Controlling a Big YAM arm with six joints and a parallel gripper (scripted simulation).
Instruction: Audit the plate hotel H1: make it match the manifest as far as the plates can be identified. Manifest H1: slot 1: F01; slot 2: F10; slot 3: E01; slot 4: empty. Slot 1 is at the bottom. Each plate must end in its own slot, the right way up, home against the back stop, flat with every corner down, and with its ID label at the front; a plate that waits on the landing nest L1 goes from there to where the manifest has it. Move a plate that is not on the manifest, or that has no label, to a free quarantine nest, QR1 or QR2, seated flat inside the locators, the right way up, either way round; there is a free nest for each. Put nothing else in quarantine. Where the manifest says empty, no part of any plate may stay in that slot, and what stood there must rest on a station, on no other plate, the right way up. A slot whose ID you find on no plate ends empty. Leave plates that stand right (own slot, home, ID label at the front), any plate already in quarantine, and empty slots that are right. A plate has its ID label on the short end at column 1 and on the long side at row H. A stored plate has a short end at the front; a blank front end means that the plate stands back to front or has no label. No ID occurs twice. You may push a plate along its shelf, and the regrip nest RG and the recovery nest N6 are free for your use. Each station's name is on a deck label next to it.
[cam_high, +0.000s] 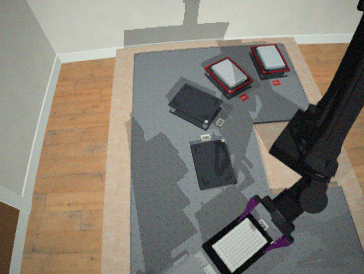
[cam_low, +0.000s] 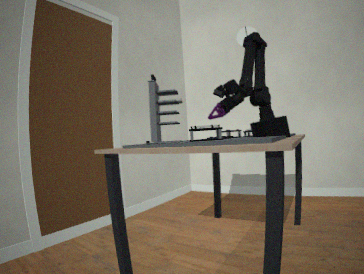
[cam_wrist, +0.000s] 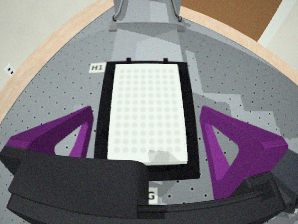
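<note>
Now: the black nest 30 mm ahead of my hand, 10 mm to the left of it and 60 mm below it. From my hand the other things lie so: plate hotel (260 mm ahead, 120 mm to the left, 40 mm above); L1 label (30 mm behind, 420 mm to the right, 120 mm below); H1 deck label (100 mm ahead, 150 mm to the left, 120 mm below).
</note>
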